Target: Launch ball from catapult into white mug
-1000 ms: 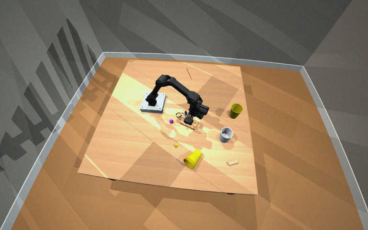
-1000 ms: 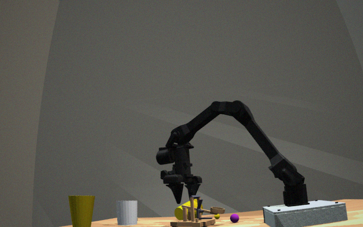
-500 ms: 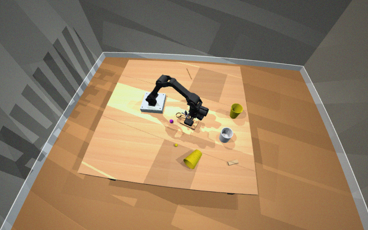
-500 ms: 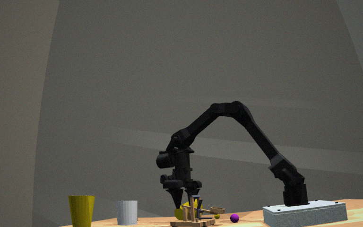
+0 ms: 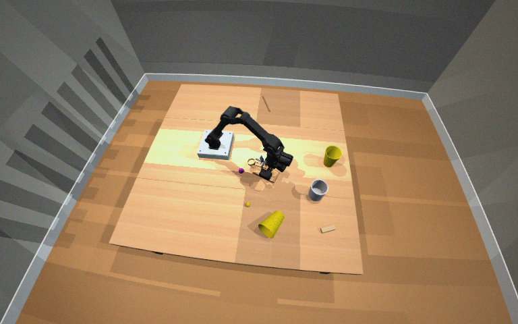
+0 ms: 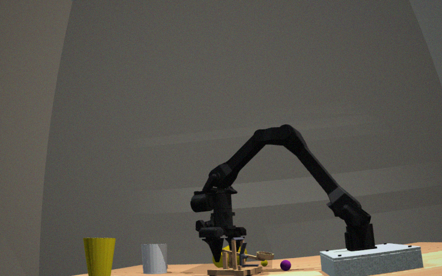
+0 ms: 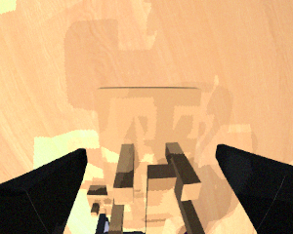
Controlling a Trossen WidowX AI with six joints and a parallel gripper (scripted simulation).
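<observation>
Now: gripper tip 18 cm past the purple ball, 1 cm to the left of it and 3 cm above it. Also, from my gripper tip: white mug 27 cm ahead, 8 cm to the right, 1 cm below; wooden catapult 6 cm behind, 4 cm to the left, 1 cm above; yellow ball 9 cm behind, 21 cm to the right, 3 cm below.
</observation>
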